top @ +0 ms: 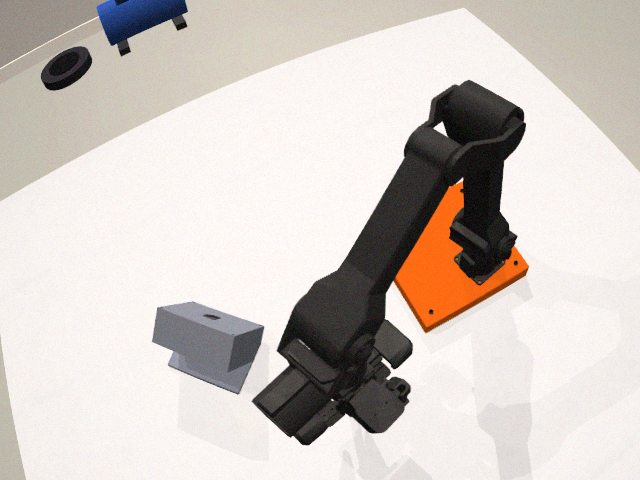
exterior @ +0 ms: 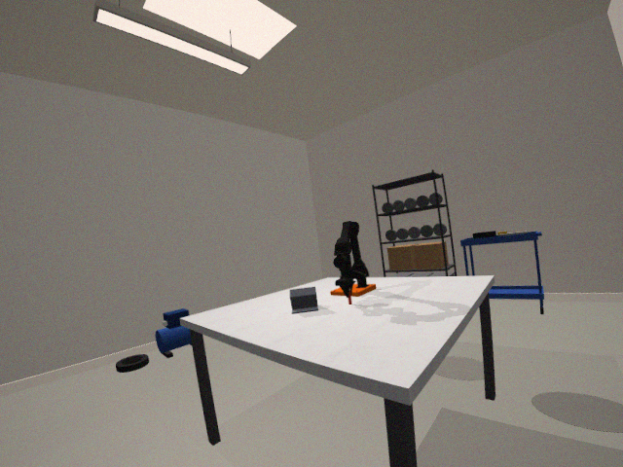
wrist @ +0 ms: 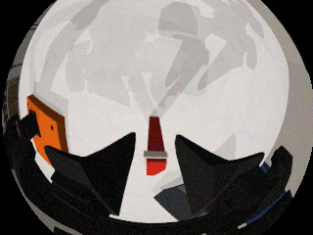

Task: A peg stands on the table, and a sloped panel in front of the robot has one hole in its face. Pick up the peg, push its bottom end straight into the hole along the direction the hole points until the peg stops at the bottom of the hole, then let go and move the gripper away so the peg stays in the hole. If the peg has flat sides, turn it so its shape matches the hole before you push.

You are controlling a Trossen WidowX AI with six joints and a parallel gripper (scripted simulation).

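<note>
My gripper tip is now 110 mm short of the grey panel block, 200 mm to the left of it and 10 mm below it. The rest, counted from my gripper tip: red peg 20 mm above.
</note>
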